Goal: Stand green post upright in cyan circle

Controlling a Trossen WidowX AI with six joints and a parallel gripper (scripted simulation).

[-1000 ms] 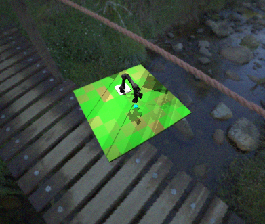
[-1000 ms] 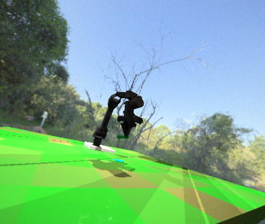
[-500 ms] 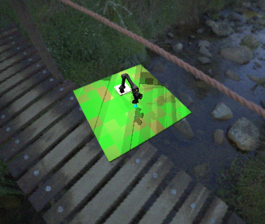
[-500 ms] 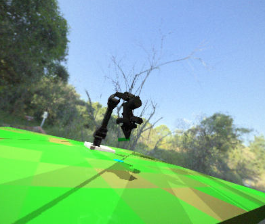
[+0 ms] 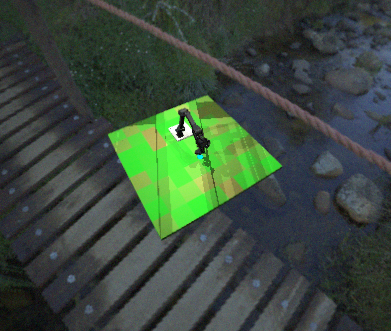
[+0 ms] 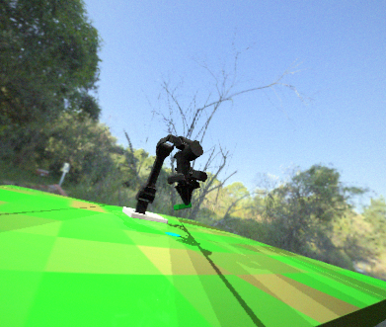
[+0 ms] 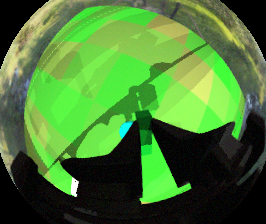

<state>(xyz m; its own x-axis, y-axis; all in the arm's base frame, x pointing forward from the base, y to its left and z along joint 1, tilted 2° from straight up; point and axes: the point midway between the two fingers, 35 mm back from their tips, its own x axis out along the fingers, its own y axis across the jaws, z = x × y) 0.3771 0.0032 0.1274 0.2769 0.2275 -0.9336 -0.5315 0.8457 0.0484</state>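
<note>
The cyan circle is 50 mm behind my gripper tip and 120 mm below it. Round my gripper tip: green post (20 mm behind, 10 mm to the right, 10 mm below).
</note>
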